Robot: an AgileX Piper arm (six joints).
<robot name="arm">
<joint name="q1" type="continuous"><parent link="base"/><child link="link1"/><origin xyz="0 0 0.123" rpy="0 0 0"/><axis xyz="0 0 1"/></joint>
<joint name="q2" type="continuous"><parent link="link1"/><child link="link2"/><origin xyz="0 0 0" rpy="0 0 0"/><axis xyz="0 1 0"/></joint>
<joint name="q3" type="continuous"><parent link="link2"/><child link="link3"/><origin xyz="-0.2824 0 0.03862" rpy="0 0 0"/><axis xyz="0 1 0"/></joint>
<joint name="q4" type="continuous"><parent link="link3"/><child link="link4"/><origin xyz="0.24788 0 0.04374" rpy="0 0 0"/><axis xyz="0.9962 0 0.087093"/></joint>
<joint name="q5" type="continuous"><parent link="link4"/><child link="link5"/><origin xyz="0 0 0" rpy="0 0 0"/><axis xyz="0 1 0"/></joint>
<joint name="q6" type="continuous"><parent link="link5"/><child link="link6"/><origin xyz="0.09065 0 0.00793" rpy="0 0 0"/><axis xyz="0.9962 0 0.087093"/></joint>
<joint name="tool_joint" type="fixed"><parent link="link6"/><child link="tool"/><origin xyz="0 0 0" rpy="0 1.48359 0"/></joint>
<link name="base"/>
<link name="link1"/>
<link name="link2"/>
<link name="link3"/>
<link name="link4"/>
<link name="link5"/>
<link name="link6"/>
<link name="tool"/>
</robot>
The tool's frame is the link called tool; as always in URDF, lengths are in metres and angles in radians. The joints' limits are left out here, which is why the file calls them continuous.
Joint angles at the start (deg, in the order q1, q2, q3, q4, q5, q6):
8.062 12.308 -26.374 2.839 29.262 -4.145
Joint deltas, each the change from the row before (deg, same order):
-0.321 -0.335 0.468 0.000 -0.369 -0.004
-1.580 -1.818 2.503 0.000 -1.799 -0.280
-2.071 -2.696 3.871 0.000 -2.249 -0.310
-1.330 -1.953 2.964 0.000 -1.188 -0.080
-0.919 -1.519 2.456 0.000 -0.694 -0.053
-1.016 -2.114 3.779 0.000 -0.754 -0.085
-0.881 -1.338 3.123 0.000 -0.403 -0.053
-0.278 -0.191 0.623 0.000 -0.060 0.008
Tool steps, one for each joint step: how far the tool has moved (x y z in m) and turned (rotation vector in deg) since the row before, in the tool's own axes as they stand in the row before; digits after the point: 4 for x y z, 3 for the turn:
0.0018 -0.0003 0.0000 0.339 -0.227 0.055
0.0097 -0.0012 0.0002 1.672 -1.067 -0.007
0.0160 -0.0014 0.0009 2.186 -1.002 0.014
0.0133 -0.0007 0.0011 1.378 -0.127 0.118
0.0116 -0.0004 0.0013 0.932 0.278 0.088
0.0185 -0.0002 0.0028 1.003 0.950 0.093
0.0159 -0.0002 0.0034 0.830 1.415 0.124
0.0032 -0.0001 0.0009 0.261 0.382 0.066

